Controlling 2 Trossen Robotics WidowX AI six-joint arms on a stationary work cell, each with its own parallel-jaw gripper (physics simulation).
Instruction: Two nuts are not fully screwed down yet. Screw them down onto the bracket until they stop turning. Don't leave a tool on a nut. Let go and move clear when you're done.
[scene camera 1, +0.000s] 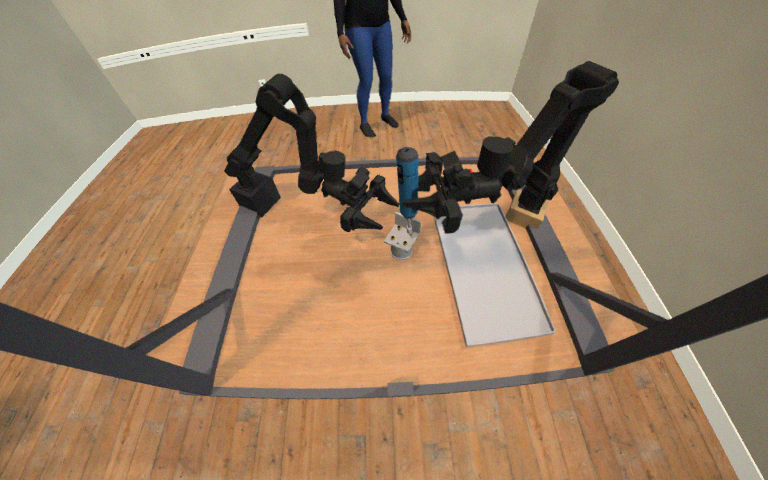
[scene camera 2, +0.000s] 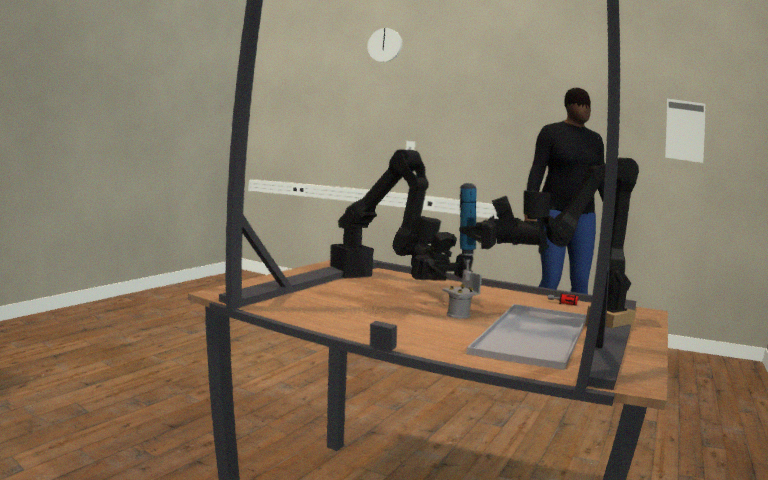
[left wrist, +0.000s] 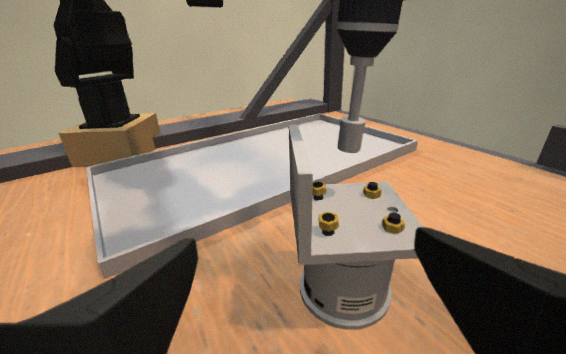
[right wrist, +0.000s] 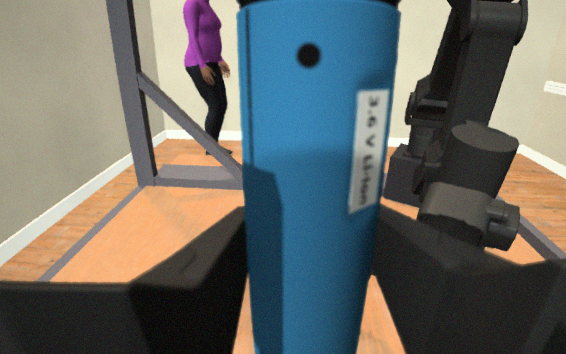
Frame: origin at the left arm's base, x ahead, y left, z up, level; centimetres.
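Seen in the pictures: left gripper, fingertip midpoint: (scene camera 1: 390, 216) (scene camera 2: 460, 277) (left wrist: 306, 243); right gripper, fingertip midpoint: (scene camera 1: 401, 195) (scene camera 2: 462, 227) (right wrist: 305, 214); left arm's base, link origin: (scene camera 1: 250, 183) (scene camera 2: 352, 246) (right wrist: 421, 154); right arm's base, link origin: (scene camera 1: 529, 204) (scene camera 2: 612, 308) (left wrist: 111, 122).
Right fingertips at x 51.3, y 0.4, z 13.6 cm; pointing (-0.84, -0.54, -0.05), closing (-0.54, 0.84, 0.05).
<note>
Offsets run from my right fingertips to a thing's top centre.
The grey bracket (scene camera 1: 403, 228) (scene camera 2: 475, 283) (left wrist: 352, 246) sits on a round grey base {dx -0.1, dy +1.7, dz -15.2 cm} (scene camera 1: 401, 252) (scene camera 2: 459, 307) (left wrist: 348, 285). In the left wrist view, two brass nuts, one {dx +1.8, dy +3.4, dz -15.0 cm} (left wrist: 318, 189) and another {dx -1.7, dy +3.5, dz -15.0 cm} (left wrist: 328, 221), stand raised near its upright wall, with thread showing beneath. Two more nuts, one {dx +1.6, dy -0.2, dz -15.5 cm} (left wrist: 372, 191) and another {dx -1.9, dy +0.0, dz -15.5 cm} (left wrist: 393, 224), sit low on the plate. My right gripper (scene camera 1: 408, 199) (scene camera 2: 467, 230) (right wrist: 305, 214) is shut on the blue power screwdriver {dx +1.3, dy +0.8, dz +11.2 cm} (scene camera 1: 407, 178) (scene camera 2: 467, 206) (right wrist: 310, 125), held upright. Its socket (left wrist: 351, 136) is apart from the nuts. My left gripper (scene camera 1: 390, 216) (left wrist: 306, 243) is open beside the bracket.
A shallow grey tray {dx +22.8, dy +7.1, dz -21.0 cm} (scene camera 1: 498, 288) (scene camera 2: 523, 336) (left wrist: 225, 177) lies right of the bracket in the scene views. A red tool {dx +5.6, dy +39.1, dz -19.7 cm} (scene camera 2: 568, 299) lies behind the tray. Dark frame beams (scene camera 1: 226, 283) edge the table. Both grippers are close together around the bracket.
</note>
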